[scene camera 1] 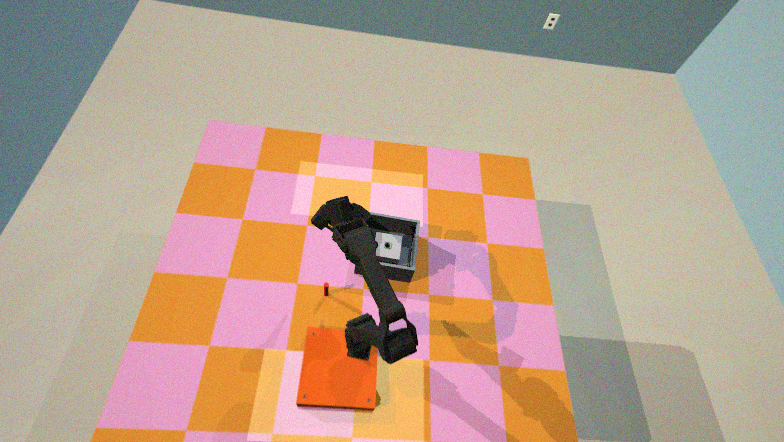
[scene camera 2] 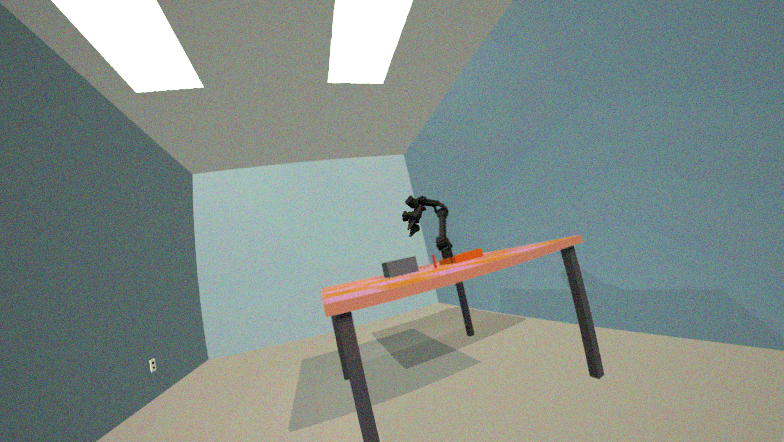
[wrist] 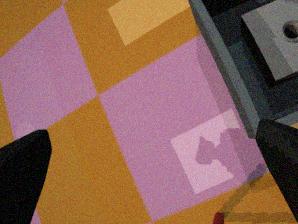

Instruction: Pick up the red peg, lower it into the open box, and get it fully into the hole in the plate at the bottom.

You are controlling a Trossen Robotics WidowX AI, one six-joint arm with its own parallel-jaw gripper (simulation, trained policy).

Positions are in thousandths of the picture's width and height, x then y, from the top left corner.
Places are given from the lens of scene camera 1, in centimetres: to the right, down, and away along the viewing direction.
light plate (scene camera 1: 497, 558): -1, 9, 145
